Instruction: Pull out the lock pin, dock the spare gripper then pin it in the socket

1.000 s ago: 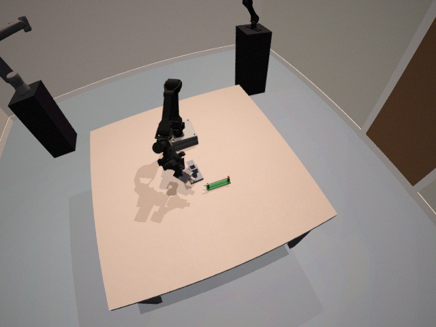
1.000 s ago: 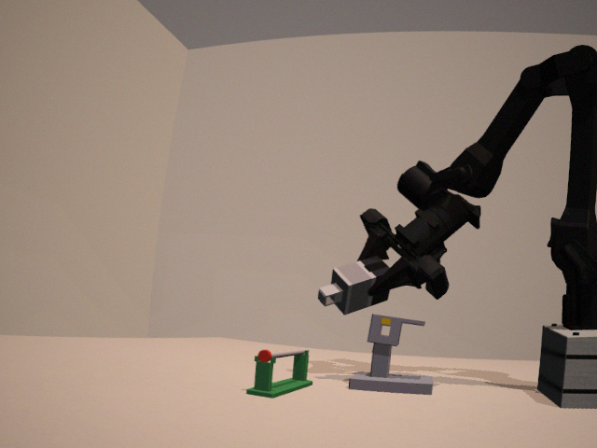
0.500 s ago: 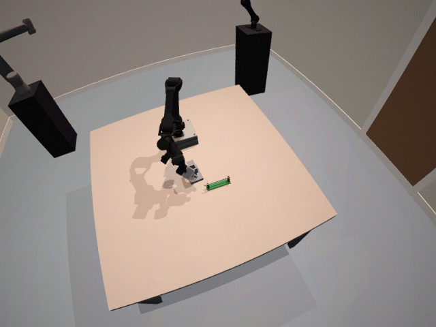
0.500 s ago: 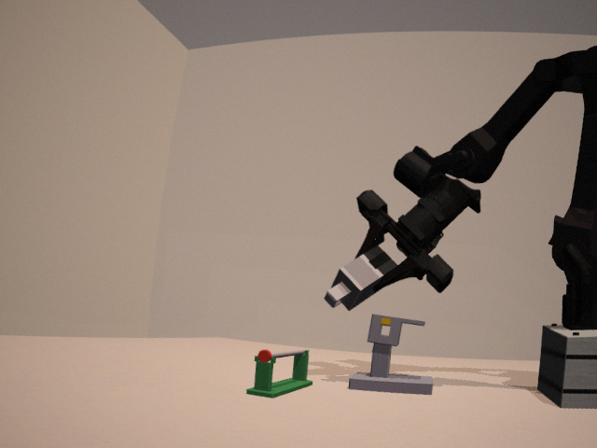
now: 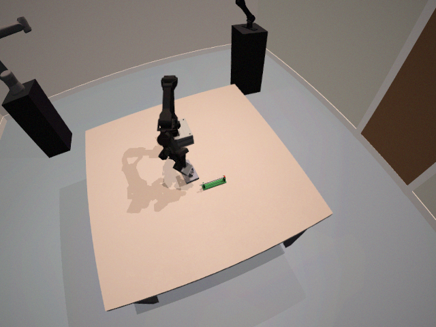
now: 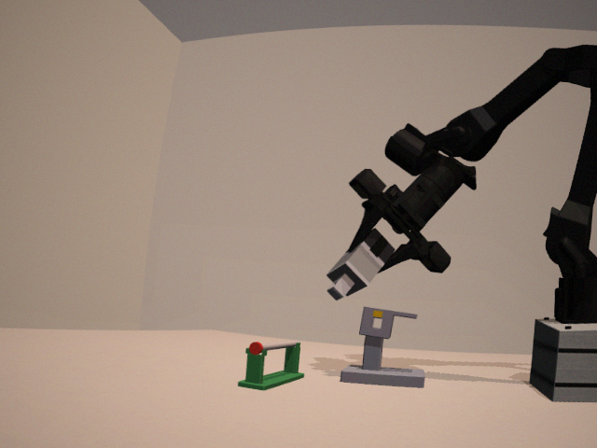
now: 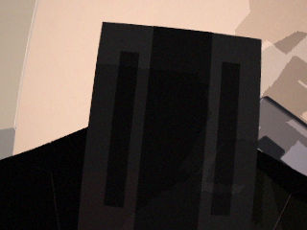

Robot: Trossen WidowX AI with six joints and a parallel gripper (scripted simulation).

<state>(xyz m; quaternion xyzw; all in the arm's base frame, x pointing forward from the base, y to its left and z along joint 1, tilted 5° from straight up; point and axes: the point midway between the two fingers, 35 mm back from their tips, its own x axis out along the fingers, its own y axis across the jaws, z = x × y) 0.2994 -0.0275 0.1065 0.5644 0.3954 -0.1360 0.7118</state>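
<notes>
Right now my gripper tip is 14 cm to the right of the cradle, 14 cm above it and 6 cm short of it. Also, from my gripper tip: spare gripper (1 cm to the left, 1 cm below); then socket (11 cm below, 5 cm behind, 3 cm to the left).
</notes>
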